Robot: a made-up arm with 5 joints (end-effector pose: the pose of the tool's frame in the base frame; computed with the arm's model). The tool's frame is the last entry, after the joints. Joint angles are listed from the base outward.
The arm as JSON. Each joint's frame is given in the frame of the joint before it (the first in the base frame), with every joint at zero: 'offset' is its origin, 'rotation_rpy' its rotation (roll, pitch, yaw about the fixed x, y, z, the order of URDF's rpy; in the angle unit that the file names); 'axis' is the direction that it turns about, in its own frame. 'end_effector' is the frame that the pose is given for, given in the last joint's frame.
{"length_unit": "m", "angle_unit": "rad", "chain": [
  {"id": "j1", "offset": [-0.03, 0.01, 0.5], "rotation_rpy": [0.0, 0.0, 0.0], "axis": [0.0, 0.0, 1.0]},
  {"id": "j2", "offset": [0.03, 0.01, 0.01], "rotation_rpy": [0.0, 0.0, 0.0], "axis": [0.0, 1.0, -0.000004]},
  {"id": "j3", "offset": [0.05, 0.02, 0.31], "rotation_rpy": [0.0, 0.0, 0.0], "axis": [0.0, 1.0, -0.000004]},
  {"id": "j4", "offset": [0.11, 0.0, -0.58], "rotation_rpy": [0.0, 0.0, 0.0], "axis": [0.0, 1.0, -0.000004]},
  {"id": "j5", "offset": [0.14, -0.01, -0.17], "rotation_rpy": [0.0, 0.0, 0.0], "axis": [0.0, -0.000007, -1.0]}
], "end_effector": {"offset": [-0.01, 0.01, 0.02], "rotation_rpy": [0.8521, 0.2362, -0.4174]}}
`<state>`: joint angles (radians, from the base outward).
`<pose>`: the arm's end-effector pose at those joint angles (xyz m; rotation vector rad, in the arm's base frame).
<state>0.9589 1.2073 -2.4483 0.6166 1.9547</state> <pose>0.6003 0.9527 0.4575 1.5468 -0.3265 -1.3884</pose>
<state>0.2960 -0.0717 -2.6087 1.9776 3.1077</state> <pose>0.3773 0.1450 1.3739 -1.0234 0.7430 2.3639</pose>
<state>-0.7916 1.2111 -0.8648 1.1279 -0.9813</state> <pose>0.0576 -0.0542 -0.1506 1.6616 1.3421 -0.7018</pose>
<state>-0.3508 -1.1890 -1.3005 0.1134 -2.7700</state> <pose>-0.0047 0.0082 1.4088 -1.7686 -0.1763 0.6053</pose>
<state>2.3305 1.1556 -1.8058 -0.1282 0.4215</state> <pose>-0.7248 0.6932 0.1822 1.3473 0.8599 1.3929</pose>
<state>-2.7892 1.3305 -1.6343 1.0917 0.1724</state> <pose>-0.5899 -0.2295 -0.1846 -0.9393 0.5669 2.2762</pose>
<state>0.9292 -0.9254 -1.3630 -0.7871 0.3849</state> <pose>-0.0249 0.0720 1.3592 -2.0352 1.5108 -0.9655</pose>
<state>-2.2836 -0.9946 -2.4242 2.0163 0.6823</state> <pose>0.1894 0.2118 1.3600 -0.7631 -2.4539 -1.4919</pose>
